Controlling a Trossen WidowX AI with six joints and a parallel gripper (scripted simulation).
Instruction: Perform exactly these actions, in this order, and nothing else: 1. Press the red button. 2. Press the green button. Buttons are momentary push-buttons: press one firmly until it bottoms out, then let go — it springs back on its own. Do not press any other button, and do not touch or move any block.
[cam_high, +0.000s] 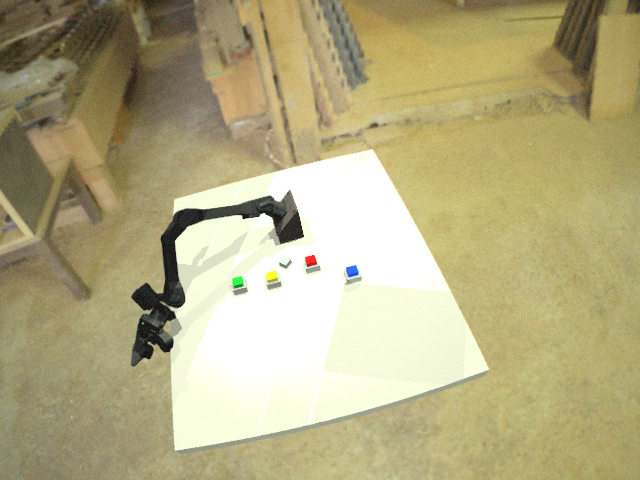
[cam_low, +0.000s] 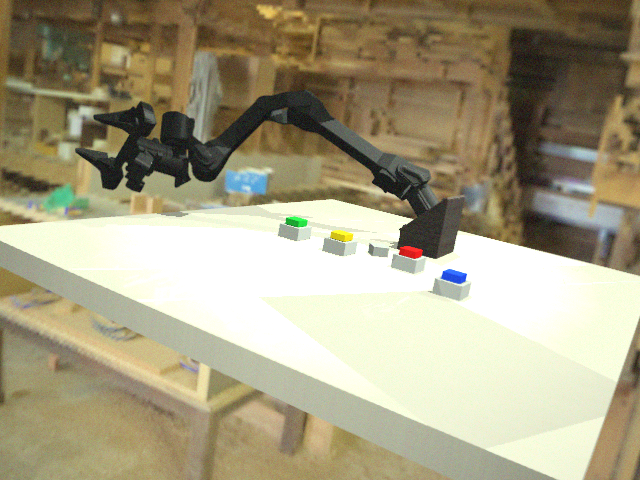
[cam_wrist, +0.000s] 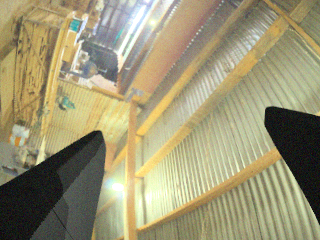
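My gripper tip is now 32 cm past the red button, 55 cm to the right of it and 12 cm above it. From my gripper tip the other things lie so: green button 30 cm behind, 30 cm to the left, 12 cm below; then small grey block 36 cm behind, 46 cm to the left, 14 cm below; then yellow button 29 cm behind, 42 cm to the left, 12 cm below.
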